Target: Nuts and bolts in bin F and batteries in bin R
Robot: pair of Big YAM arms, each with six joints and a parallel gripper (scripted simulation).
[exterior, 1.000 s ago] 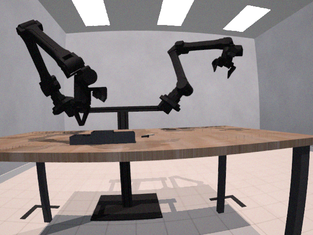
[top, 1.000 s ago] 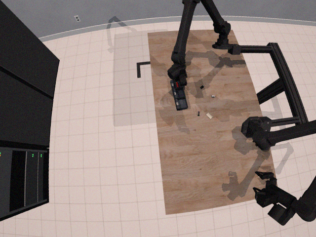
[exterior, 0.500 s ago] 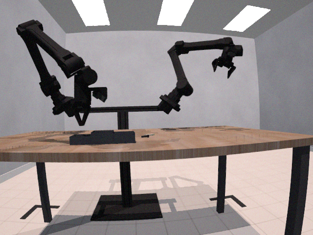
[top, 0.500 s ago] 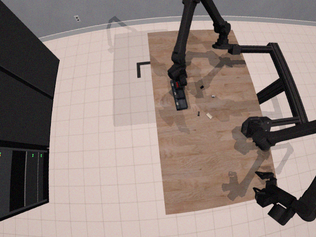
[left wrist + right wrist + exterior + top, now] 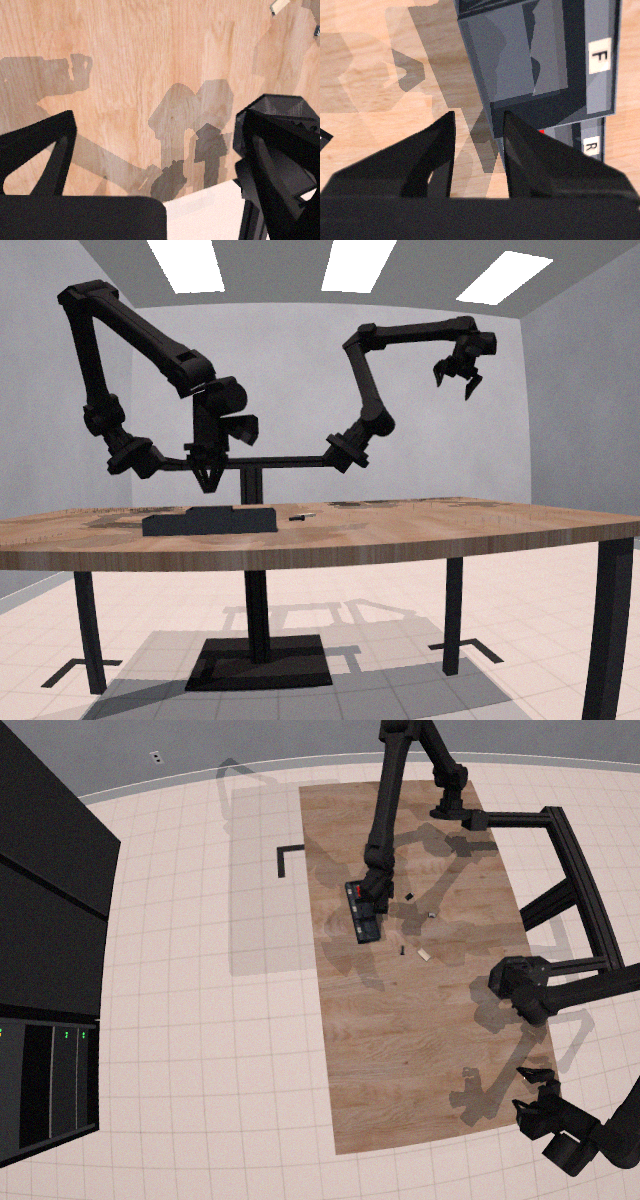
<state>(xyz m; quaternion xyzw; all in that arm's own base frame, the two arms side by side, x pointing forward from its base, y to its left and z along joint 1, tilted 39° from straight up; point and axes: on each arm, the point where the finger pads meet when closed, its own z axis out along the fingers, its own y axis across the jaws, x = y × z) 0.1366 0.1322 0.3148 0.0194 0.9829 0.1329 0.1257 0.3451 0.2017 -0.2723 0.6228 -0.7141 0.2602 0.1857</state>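
The black bolt lies 19 cm to the left of my right hand, 8 cm below it and 8 cm behind it. The rest, counted from my right hand: black three-compartment bin row (6 cm below, 4 cm ahead, 1 cm to the left); silver piece (24 cm behind, 7 cm to the left, 7 cm below); red battery (8 cm to the right, 7 cm below, 3 cm ahead).
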